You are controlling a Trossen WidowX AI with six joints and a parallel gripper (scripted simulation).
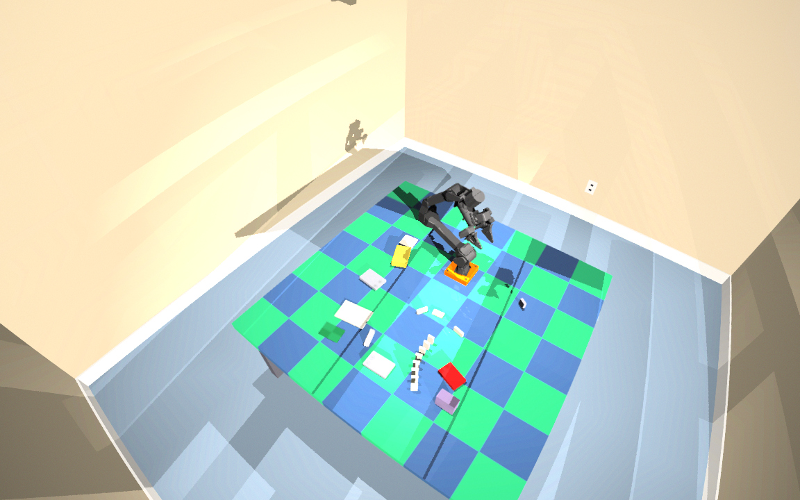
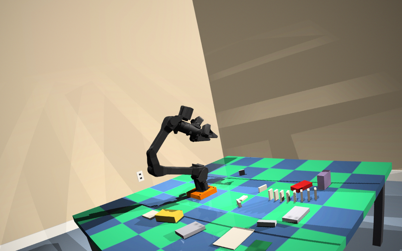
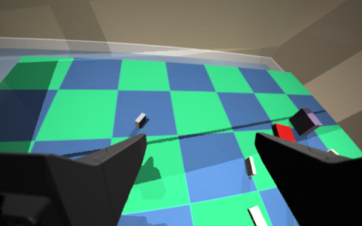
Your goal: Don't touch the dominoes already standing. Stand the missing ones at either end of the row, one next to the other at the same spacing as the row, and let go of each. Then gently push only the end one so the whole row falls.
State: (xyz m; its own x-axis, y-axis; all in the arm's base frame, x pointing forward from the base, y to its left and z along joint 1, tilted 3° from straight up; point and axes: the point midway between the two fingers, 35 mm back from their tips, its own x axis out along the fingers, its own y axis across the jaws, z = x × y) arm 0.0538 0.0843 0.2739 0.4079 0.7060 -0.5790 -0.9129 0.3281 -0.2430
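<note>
Right now my gripper tip is 36 cm short of the cream sheet, 43 cm to the left of it and 29 cm above it. From my gripper tip the other things lie so: red block: 44 cm ahead, 5 cm to the left, 28 cm below; then small dark block: 1 cm behind, 22 cm to the left, 27 cm below; then yellow block: 3 cm behind, 39 cm to the right, 27 cm below.
</note>
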